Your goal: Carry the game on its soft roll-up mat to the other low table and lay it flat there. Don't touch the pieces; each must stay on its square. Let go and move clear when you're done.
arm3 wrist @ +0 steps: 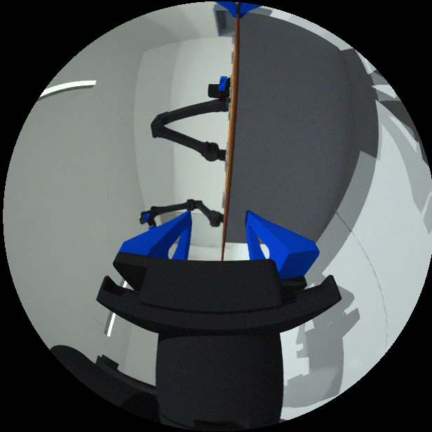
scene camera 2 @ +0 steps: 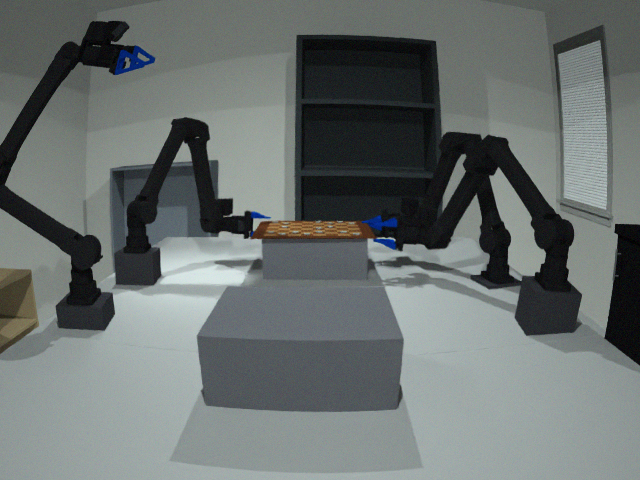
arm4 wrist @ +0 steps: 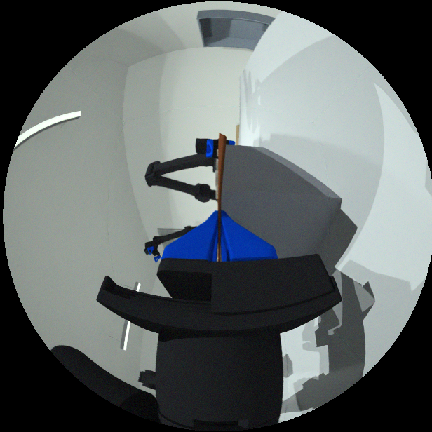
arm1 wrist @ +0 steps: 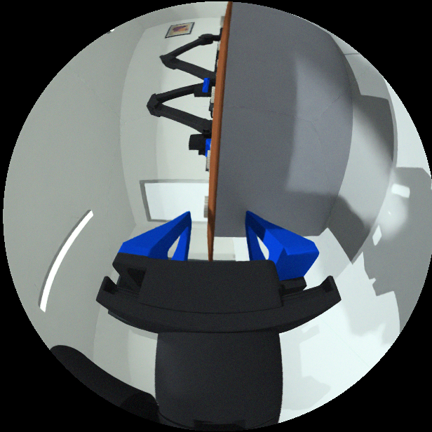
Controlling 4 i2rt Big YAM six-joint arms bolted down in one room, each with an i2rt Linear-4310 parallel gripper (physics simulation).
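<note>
The game mat, a brown checkered sheet with small pale pieces, lies on the farther low table, its rims overhanging. Arm1's gripper is open, the mat's edge between its parted fingers. Arm3's gripper is open, likewise around the edge. Arm4's gripper is shut on the mat's edge. In scene camera 2, an open gripper is at the mat's left rim; two overlap at its right rim. Exact squares are too small to tell.
The nearer low table stands in front, lower in scene camera 2. A raised arm's gripper is at the upper left, away from the mat; its finger gap is unclear. A dark shelf stands behind, a black cabinet at right.
</note>
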